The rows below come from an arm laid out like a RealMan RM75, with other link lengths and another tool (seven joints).
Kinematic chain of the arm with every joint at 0, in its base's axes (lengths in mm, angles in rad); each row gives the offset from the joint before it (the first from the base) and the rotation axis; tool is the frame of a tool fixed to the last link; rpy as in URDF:
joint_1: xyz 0 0 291 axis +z
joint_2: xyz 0 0 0 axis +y
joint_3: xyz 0 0 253.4 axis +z
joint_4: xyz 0 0 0 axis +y
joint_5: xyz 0 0 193.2 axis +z
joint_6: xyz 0 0 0 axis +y
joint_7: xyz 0 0 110.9 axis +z
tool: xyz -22 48 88 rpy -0.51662 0 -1.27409
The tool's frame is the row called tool.
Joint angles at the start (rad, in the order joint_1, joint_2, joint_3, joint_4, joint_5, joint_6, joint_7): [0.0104 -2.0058 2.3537 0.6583 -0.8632 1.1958 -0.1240]
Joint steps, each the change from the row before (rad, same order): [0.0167 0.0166 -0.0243 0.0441 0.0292 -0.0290 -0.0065]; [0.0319 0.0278 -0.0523 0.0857 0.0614 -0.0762 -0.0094]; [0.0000 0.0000 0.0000 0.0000 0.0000 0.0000 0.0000]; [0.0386 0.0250 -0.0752 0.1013 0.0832 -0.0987 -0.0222]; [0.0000 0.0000 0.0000 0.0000 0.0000 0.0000 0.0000]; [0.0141 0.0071 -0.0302 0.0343 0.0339 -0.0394 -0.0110]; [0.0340 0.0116 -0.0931 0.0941 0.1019 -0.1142 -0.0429]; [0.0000 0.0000 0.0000 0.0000 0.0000 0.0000 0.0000]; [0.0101 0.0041 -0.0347 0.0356 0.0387 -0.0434 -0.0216]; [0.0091 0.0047 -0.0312 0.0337 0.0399 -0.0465 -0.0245]
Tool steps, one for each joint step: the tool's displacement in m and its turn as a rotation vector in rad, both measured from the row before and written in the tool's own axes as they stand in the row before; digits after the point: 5 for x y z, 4 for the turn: [0.00251 0.00343 0.00331 -0.0018 -0.0020 -0.0088]; [0.00362 0.00436 0.00567 0.0102 -0.0112 -0.0117]; [0.00000 0.00000 0.00000 0.0000 0.0000 0.0000]; [0.00502 0.00612 0.00840 0.0105 -0.0118 -0.0101]; [0.00000 0.00000 0.00000 0.0000 0.0000 0.0000]; [0.00238 0.00176 0.00257 0.0071 -0.0054 -0.0005]; [0.00719 0.00541 0.00990 0.0163 -0.0114 0.0007]; [0.00000 0.00000 0.00000 0.0000 0.0000 0.0000]; [0.00307 0.00256 0.00458 0.0049 -0.0041 -0.0001]; [0.00265 0.00173 0.00345 0.0108 -0.0070 -0.0003]
